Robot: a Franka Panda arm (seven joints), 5 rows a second.
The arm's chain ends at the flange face. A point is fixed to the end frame.
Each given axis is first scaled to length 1.
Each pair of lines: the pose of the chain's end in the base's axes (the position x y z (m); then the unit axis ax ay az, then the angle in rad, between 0 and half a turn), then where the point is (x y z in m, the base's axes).
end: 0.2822, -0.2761, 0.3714, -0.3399, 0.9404, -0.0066, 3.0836
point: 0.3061 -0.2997 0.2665
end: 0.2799, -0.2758, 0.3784, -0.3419, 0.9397, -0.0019, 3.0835
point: 0.3036 -0.2983 0.2732
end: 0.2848, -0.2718, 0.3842, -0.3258, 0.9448, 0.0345, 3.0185
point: 0.3117 -0.2855 0.2782
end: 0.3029, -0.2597, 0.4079, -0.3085, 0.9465, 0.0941, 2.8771
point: 0.3395 -0.2576 0.3040
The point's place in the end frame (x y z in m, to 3 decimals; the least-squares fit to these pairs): 0.002 -0.030 0.106
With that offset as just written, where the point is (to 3 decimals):
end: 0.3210, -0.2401, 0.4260, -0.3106, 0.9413, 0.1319, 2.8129
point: 0.362 -0.228 0.324
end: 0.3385, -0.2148, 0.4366, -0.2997, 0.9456, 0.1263, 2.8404
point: 0.377 -0.205 0.334
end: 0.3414, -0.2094, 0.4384, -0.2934, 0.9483, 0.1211, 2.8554
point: 0.378 -0.202 0.335
